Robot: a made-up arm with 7 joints. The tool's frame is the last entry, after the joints.
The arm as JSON. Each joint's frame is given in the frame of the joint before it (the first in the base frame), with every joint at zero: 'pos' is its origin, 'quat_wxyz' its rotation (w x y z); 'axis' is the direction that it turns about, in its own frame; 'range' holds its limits. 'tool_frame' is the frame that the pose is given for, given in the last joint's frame.
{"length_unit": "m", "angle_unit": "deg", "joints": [
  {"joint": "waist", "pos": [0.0, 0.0, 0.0], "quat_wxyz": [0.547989, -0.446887, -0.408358, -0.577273], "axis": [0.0, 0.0, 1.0], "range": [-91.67, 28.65]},
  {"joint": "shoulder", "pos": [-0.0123, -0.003, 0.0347], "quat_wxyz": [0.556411, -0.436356, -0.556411, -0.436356], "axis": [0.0, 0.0, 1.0], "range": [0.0, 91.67]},
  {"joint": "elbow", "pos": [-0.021, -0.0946, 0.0], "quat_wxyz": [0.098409, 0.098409, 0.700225, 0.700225], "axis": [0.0, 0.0, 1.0], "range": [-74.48, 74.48]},
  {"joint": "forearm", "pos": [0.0, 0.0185, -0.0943], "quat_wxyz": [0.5, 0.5, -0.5, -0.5], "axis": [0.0, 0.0, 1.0], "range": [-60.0, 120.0]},
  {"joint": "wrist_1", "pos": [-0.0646, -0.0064, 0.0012], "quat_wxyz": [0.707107, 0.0, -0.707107, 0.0], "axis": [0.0, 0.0, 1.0], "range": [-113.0, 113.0]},
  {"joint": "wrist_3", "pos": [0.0, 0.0, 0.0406], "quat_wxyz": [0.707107, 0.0, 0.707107, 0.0], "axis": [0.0, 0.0, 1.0], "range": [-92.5, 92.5]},
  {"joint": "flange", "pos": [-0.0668, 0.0, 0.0], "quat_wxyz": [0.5, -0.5, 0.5, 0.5], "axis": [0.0, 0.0, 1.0], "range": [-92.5, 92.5]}
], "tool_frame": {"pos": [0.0, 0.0, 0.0], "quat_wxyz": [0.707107, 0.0, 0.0, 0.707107]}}
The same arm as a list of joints. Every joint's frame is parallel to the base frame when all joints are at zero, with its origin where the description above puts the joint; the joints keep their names.
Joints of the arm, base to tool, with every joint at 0 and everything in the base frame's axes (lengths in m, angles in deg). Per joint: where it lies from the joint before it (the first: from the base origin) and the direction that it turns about. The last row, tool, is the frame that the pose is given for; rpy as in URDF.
waist: origin 0.0000 0.0000 0.0000 axis 0.068403 0.961235 0.26711
shoulder: origin -0.0006 0.0368 -0.0025 axis 0.968889 -0.0002 -0.247497
elbow: origin -0.0239 0.0059 -0.0937 axis 0.247497 -0.0001 0.968889
forearm: origin -0.0054 0.0000 -0.0959 axis 0.0002 1 0
wrist_1: origin 0.0610 0.0012 -0.0222 axis 0.968889 -0.0002 -0.247497
wrist_3: origin 0.0393 0.0000 -0.0100 axis 0.0002 1 0
flange: origin 0.0647 0.0000 -0.0165 axis 0.247497 -0.0001 0.968889
tool: origin 0.0000 0.0000 0.0000 rpy 0.00 14.33 -0.01
Joint limits (deg, base to tool): -91.67..28.65 0.00..91.67 -74.48..74.48 -60.00..120.00 -113.00..113.00 -92.50..92.50 -92.50..92.50

